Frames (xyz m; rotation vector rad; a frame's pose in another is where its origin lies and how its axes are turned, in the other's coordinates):
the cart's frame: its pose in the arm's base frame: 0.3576 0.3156 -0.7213 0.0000 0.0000 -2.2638
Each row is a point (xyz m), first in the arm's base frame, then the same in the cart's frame.
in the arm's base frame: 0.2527 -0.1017 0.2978
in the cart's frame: 0.3881 0.1859 1.0191
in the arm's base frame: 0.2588 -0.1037 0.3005
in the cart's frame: 0.3857 0.1919 1.0218
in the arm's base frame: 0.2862 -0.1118 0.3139
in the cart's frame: 0.3744 0.2181 1.0352
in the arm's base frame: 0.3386 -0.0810 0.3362
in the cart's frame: 0.3173 0.2388 1.0575
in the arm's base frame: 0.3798 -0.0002 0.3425
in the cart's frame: 0.2288 0.2188 1.0638
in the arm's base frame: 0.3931 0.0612 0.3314
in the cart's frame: 0.1730 0.1898 1.0527
